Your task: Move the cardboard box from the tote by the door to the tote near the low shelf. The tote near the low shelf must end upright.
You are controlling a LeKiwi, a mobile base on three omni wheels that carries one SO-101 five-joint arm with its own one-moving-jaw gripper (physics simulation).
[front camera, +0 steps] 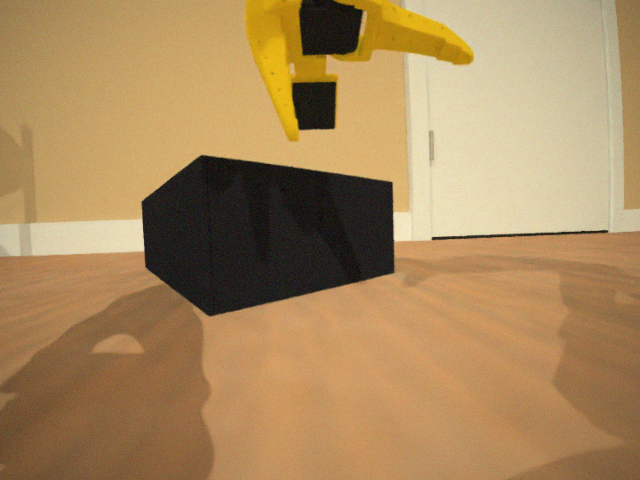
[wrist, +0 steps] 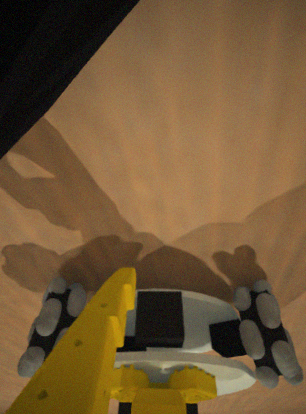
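Pixels of known places: hand, tool point: (front camera: 298, 132) (wrist: 134, 283); arm's base, link origin: (wrist: 158, 372).
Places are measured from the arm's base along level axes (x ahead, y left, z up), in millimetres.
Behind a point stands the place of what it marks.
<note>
A black tote (front camera: 289, 232) @(x 250, y 22, z -39 mm) (wrist: 45, 45) stands upright on the floor near the door, its outer walls showing in the front view; its dark edge fills the upper left corner of the wrist view. Its inside is hidden, and the cardboard box does not show in either view. The tote near the low shelf does not show. My gripper (front camera: 381, 98) is wide open and empty, its jaws spread above the tote's rim height in the front view. In the wrist view one notched jaw (wrist: 100, 320) @(x 206, y 15, z 31 mm) shows at the lower left, pointing up, and the moving jaw is out of the picture.
A white door (front camera: 516, 124) @(x 920, y -669, z 289 mm) stands behind at the right, in a tan wall (front camera: 103, 103) @(x 752, y 593, z 326 mm) with a white baseboard. The wooden floor (front camera: 361, 387) @(x 133, y -14, z -90 mm) (wrist: 200, 125) @(x 199, y -24, z -89 mm) carries shadows of the arm and base. My base's wheels (wrist: 267, 332) show low in the wrist view.
</note>
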